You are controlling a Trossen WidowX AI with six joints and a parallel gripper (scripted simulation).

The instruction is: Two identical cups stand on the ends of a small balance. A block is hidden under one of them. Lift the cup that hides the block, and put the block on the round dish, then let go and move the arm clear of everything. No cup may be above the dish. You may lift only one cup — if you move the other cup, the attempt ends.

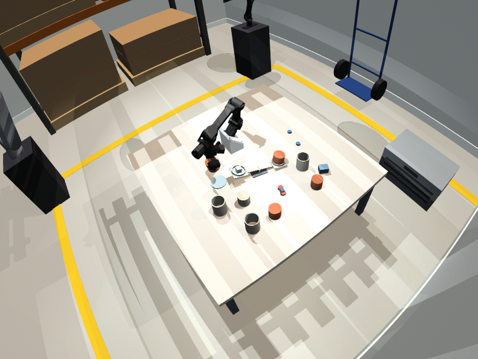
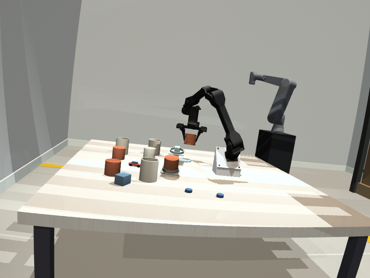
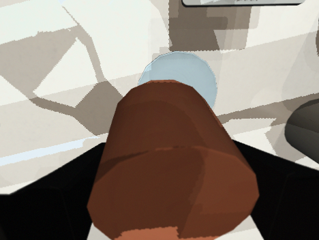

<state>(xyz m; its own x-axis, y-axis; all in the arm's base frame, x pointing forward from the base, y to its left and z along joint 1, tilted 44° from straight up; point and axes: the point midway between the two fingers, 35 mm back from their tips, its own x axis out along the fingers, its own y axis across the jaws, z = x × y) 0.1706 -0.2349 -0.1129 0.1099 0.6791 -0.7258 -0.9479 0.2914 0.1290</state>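
My gripper tip is 110 mm to the right of the pale green block, 100 mm short of it and 40 mm above it. Round my gripper tip: round pale blue dish: 120 mm below, 30 mm ahead; cream cylinder: 260 mm ahead, 90 mm below, 40 mm to the left; balance: 230 mm to the left, 140 mm ahead, 90 mm below.
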